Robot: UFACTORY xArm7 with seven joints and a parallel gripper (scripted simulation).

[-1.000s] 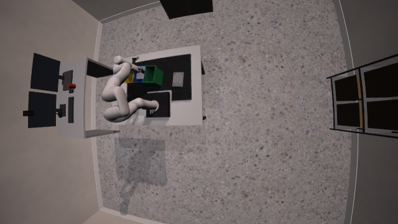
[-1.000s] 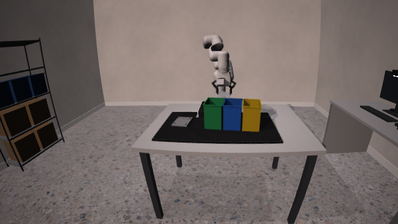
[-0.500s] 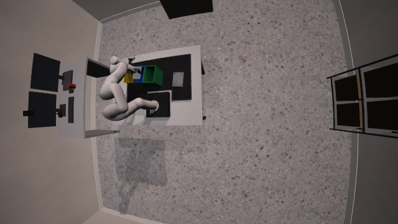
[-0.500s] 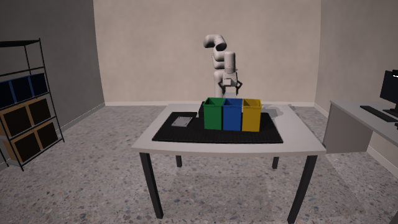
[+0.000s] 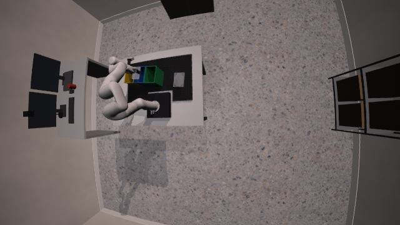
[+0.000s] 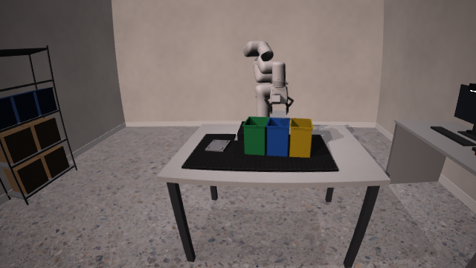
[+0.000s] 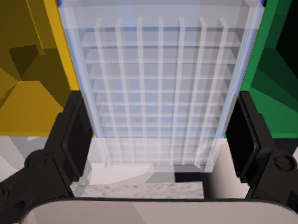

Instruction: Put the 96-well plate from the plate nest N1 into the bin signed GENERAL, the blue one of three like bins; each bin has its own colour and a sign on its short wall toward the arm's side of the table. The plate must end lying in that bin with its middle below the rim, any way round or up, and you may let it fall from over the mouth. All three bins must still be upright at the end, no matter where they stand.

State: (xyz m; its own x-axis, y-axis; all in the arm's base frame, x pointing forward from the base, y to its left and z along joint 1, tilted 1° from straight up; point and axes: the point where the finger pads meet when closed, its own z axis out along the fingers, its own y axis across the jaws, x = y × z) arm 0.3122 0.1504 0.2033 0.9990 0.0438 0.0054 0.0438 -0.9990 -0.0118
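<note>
Now: the 96-well plate 10 mm below my hand. The rest, counted from my hand: green bin (150 mm below, 130 mm to the right, 10 mm ahead); blue bin (150 mm below); yellow bin (150 mm below, 130 mm to the left, 10 mm behind).
</note>
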